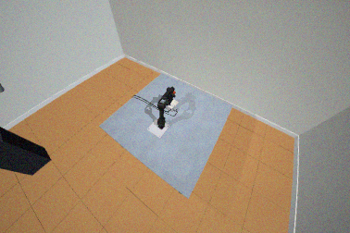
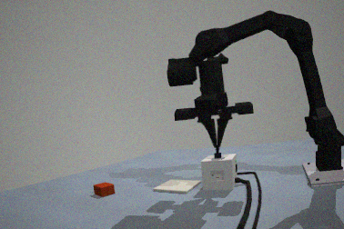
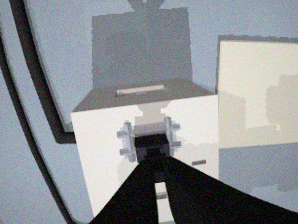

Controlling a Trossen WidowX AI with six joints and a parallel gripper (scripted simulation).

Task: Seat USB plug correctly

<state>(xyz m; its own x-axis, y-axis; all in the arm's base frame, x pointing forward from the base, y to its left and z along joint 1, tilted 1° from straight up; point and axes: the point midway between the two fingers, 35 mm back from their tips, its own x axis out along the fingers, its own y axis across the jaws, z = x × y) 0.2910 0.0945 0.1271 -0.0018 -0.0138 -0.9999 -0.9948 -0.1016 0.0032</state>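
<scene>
My gripper tip is now 2 cm above the dark USB plug. The rest, counted from my gripper tip: flat cream pad: 11 cm ahead, 1 cm to the left, 10 cm below; red block: 26 cm ahead, 13 cm to the left, 9 cm below.
</scene>
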